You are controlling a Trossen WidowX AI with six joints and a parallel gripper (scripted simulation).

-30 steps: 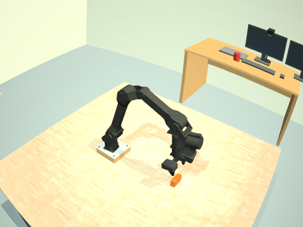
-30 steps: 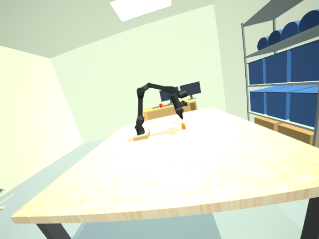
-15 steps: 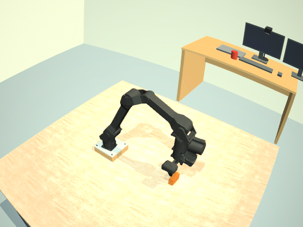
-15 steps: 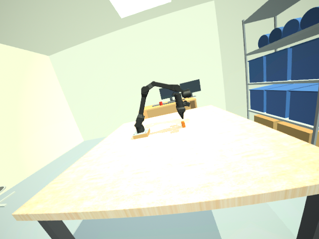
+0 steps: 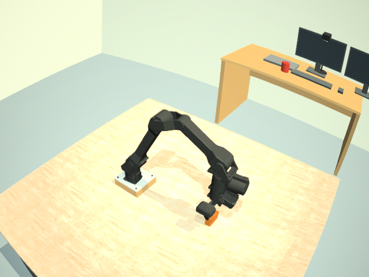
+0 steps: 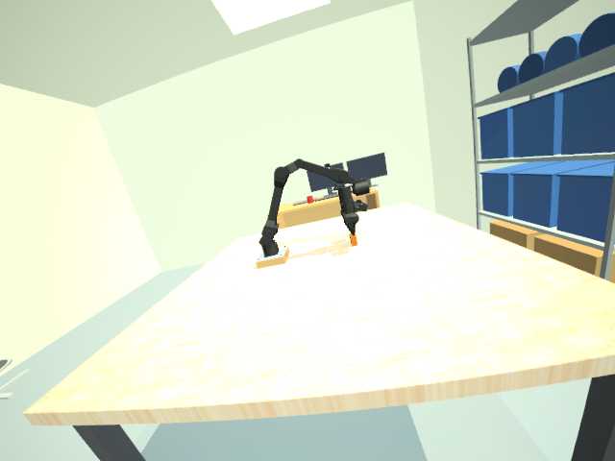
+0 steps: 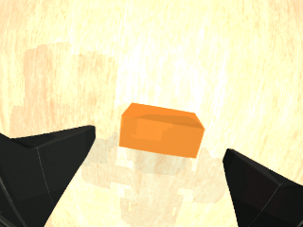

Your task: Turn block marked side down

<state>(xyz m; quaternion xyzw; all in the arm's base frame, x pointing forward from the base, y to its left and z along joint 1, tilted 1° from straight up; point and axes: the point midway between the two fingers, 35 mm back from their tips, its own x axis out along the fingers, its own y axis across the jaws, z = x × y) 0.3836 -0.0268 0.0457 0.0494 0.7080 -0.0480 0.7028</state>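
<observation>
My gripper tip is 10 mm past the orange block and 30 mm above it.
</observation>
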